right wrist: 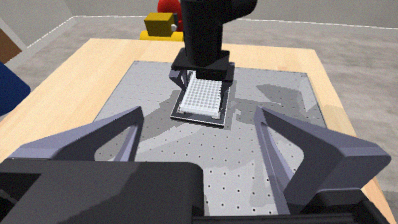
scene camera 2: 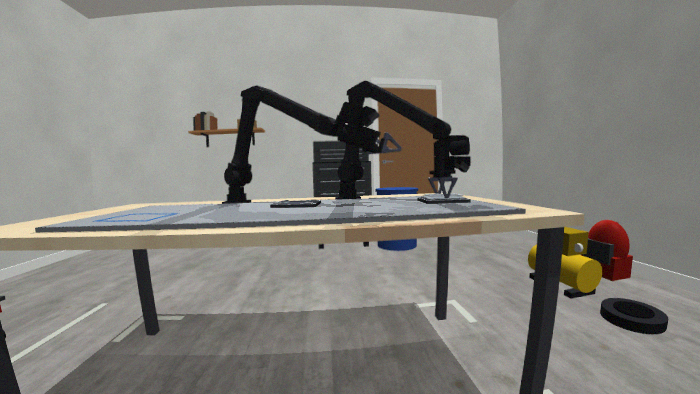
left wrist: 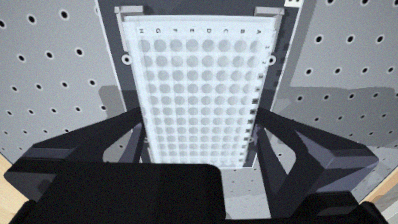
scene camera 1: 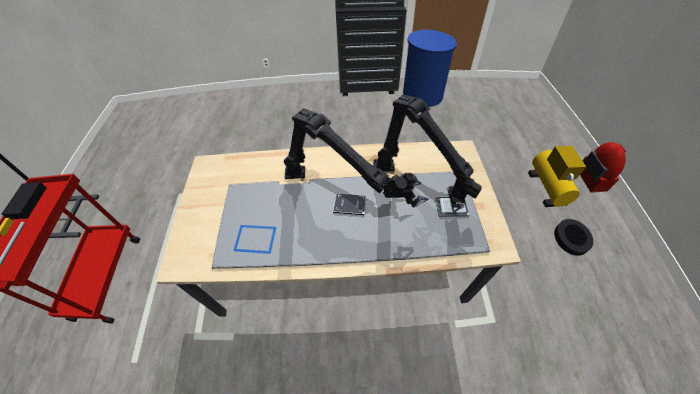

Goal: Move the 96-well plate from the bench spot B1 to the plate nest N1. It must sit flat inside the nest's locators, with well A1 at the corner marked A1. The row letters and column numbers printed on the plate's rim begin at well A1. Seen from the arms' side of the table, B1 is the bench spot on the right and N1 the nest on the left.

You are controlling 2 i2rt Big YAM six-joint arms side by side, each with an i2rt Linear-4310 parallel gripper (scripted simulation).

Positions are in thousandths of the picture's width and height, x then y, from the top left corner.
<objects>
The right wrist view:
left gripper: 511, 417
right gripper: 499, 502
white 96-well plate: 509, 435
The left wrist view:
left gripper: 501, 502
white 96-well plate: 501, 529
</objects>
